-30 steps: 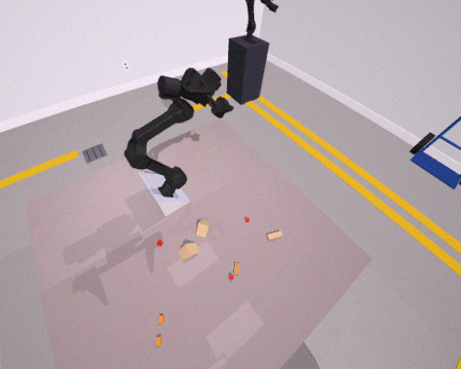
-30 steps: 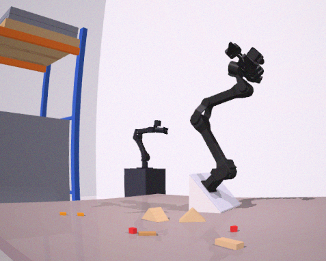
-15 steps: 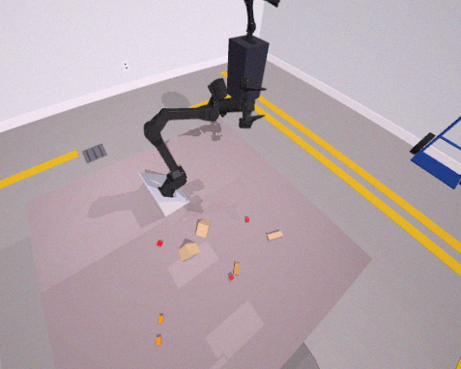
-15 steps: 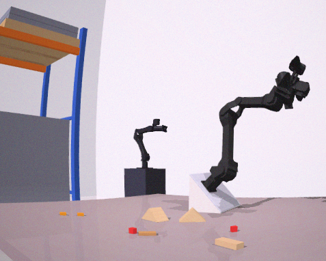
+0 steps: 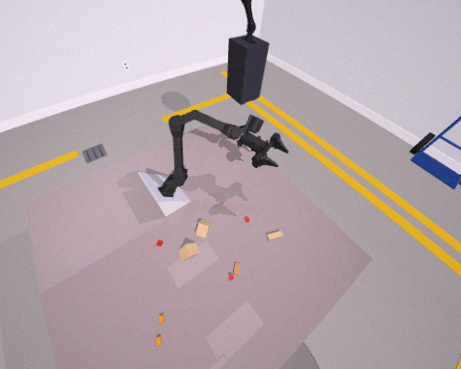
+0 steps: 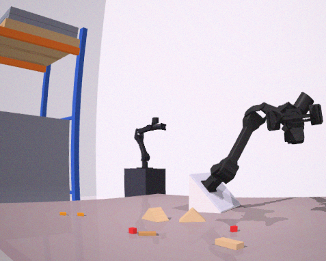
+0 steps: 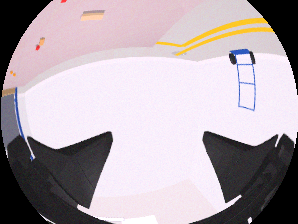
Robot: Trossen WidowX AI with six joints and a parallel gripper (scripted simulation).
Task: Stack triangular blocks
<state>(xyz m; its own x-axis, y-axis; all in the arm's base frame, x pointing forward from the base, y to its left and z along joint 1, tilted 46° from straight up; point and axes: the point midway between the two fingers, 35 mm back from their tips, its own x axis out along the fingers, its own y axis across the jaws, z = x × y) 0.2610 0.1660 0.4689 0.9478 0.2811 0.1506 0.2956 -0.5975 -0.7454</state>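
The tan triangular block lies 10 mm ahead of my gripper tip, 510 mm to the right of it and 300 mm below it.
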